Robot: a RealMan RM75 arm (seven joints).
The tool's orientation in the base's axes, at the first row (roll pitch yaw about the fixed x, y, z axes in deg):
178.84 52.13 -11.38
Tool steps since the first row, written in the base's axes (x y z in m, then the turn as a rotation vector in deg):
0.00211 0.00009 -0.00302 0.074 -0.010 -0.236
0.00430 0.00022 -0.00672 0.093 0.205 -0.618
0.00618 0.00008 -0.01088 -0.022 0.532 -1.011
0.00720 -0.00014 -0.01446 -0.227 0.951 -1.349
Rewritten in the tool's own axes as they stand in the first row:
0.00364 -0.00051 0.00022 0.232 -0.007 0.086
0.00787 -0.00108 0.00081 0.519 -0.226 0.335
0.01230 -0.00134 0.00188 0.720 -0.532 0.710
0.01576 -0.00135 0.00326 0.813 -0.911 1.134

